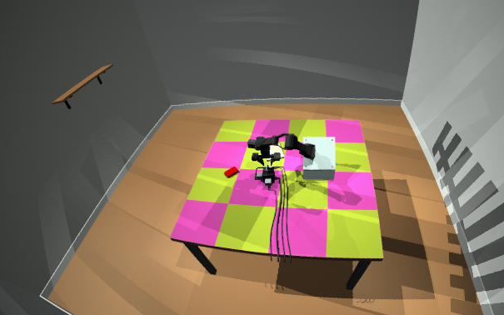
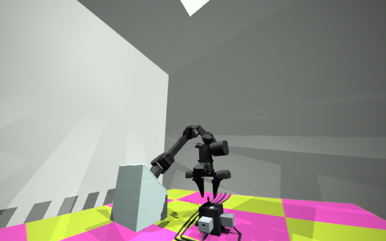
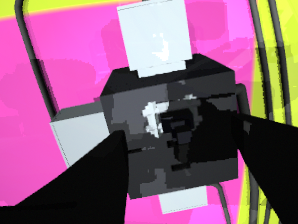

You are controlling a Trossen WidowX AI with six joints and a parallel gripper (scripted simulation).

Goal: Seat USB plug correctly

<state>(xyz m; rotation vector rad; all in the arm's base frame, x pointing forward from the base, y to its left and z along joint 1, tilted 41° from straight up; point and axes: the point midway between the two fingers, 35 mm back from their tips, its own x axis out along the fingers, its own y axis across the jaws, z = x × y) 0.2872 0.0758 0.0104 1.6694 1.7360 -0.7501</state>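
Right now the silver-rimmed socket is 10 mm to the left of my gripper tip and 40 mm below it. Also, from my gripper tip: red block 290 mm ahead, 20 mm to the right, 100 mm below; then USB plug 20 mm below.
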